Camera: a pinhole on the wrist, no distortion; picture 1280 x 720 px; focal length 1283.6 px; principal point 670.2 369.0 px. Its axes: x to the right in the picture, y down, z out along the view. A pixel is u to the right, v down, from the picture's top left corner.
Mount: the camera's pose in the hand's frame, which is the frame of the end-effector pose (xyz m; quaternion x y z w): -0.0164 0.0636 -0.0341 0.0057 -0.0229 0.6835 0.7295
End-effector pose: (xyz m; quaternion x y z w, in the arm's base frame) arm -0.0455 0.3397 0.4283 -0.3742 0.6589 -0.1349 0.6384
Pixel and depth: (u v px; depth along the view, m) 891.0 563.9 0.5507
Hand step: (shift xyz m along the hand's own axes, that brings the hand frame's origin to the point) -0.1078 0.1417 0.5180
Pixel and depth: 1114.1 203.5 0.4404
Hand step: 0.0388 0.1943 0.4134
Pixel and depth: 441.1 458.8 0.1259
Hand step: -0.0299 0.0368 0.0905
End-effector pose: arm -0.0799 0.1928 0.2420 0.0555 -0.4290 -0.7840 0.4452
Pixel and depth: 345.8 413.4 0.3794
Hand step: -0.0454 -0.0462 0.3406
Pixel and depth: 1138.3 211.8 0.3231
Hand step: 0.0224 0.1657 0.2944
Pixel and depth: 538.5 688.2 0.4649
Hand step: -0.1467 0.0052 0.4257
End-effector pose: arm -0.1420 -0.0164 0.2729 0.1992 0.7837 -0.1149 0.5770
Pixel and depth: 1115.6 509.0 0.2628
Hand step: -0.0458 0.1460 0.2315
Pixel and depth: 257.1 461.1 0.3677
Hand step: -0.0598 -0.0672 0.3277
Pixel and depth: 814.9 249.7 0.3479
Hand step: 0.0095 0.0868 0.3158
